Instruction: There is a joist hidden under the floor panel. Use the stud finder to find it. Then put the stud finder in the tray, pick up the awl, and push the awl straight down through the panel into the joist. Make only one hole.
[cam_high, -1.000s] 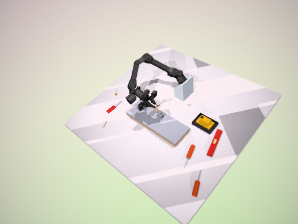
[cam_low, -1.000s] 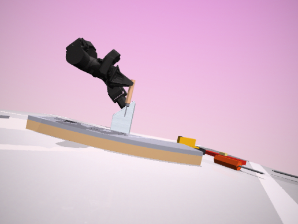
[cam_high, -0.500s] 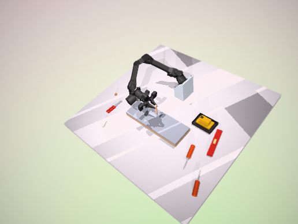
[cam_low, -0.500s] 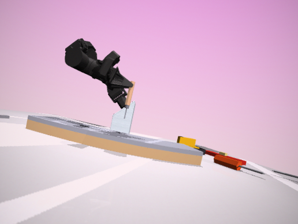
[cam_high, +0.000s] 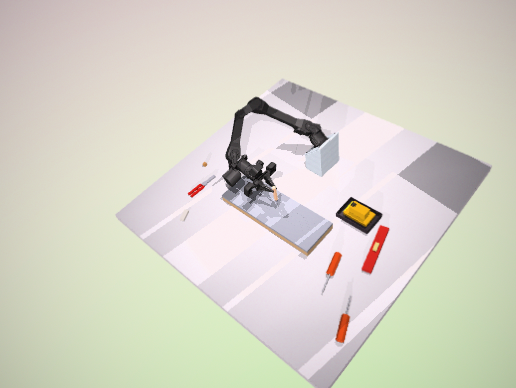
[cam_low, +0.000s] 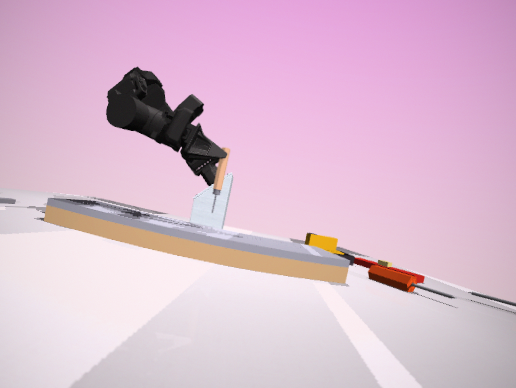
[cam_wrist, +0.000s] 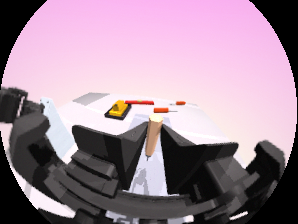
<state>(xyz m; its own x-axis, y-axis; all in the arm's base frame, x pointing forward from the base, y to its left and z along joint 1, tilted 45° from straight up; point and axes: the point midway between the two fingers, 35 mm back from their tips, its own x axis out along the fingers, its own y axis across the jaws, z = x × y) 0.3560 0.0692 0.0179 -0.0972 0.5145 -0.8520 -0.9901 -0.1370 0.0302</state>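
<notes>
The awl lies 6 cm below my gripper tip. From my gripper tip the other things lie so: red level: 43 cm to the left, 17 cm below, 16 cm behind; then stud finder: 25 cm to the left, 24 cm behind, 13 cm below; then dark tray: 26 cm to the left, 24 cm behind, 17 cm below.
</notes>
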